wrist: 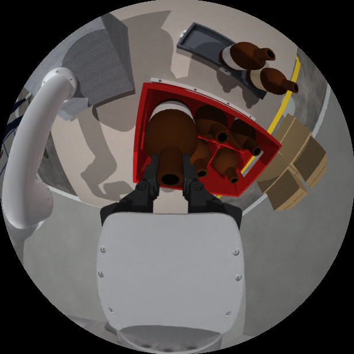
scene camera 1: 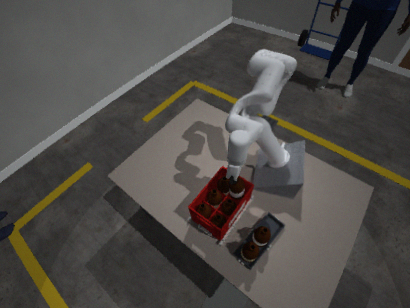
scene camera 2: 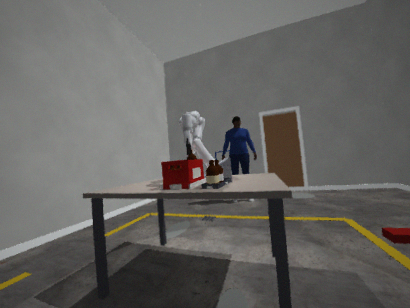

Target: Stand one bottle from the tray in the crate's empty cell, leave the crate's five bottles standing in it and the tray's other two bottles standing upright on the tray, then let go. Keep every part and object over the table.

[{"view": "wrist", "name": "my gripper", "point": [170,163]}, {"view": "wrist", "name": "bottle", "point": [269,79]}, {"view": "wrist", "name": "bottle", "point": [243,55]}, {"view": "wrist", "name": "bottle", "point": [242,135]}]
